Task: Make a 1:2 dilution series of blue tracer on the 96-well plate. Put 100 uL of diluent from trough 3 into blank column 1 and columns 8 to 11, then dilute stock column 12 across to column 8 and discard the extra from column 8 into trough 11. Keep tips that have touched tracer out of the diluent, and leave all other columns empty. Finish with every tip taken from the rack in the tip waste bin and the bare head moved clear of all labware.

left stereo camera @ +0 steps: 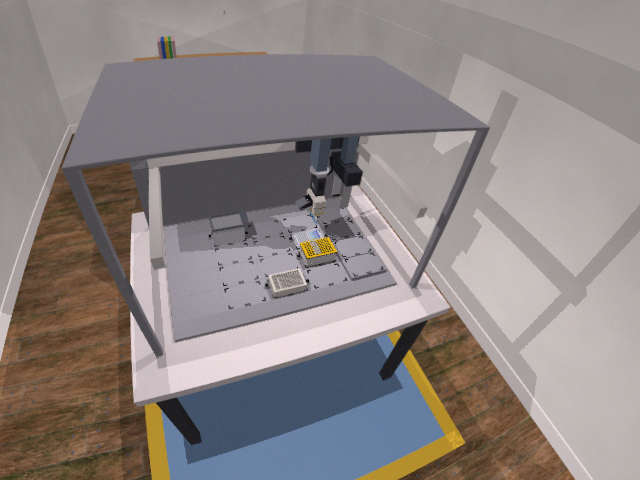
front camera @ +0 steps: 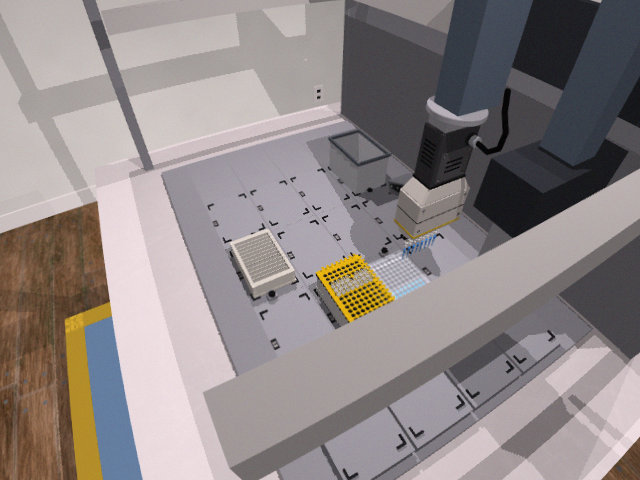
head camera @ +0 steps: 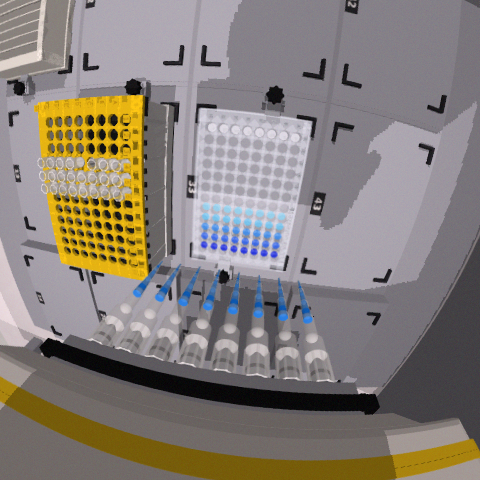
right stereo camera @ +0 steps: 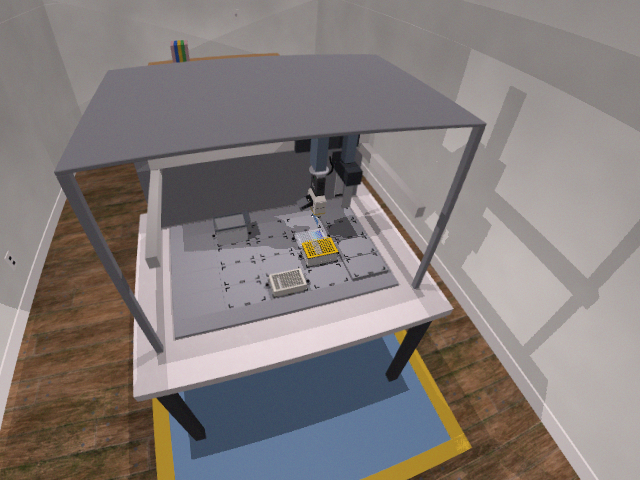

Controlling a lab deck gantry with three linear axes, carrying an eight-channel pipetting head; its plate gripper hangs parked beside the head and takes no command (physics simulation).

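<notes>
The pipetting head (front camera: 431,209) (left stereo camera: 316,201) (right stereo camera: 318,202) is raised behind the plate. It carries eight tips (front camera: 419,244) (head camera: 233,300) holding blue liquid, clear of the wells. The 96-well plate (front camera: 400,273) (head camera: 199,150) shows column 1 whitish, columns 2 to 7 grey and empty-looking, and columns 8 to 12 grading from light cyan to dark blue. The yellow tip rack (front camera: 356,305) (head camera: 141,150) holds three rows of clear tips. The beige trough block (front camera: 262,258) (left stereo camera: 287,281) stands apart; its liquid cannot be made out. The parked plate gripper (front camera: 397,187) (left stereo camera: 303,202) (right stereo camera: 305,202) is small and dark; its opening is unclear.
The clear waste bin (front camera: 359,167) (left stereo camera: 229,231) (right stereo camera: 231,229) stands at the far end of the deck; its contents are not readable. Dark clamp knobs (head camera: 275,94) (head camera: 223,276) sit at the plate's edges. A beige frame beam (front camera: 413,351) crosses the front camera view.
</notes>
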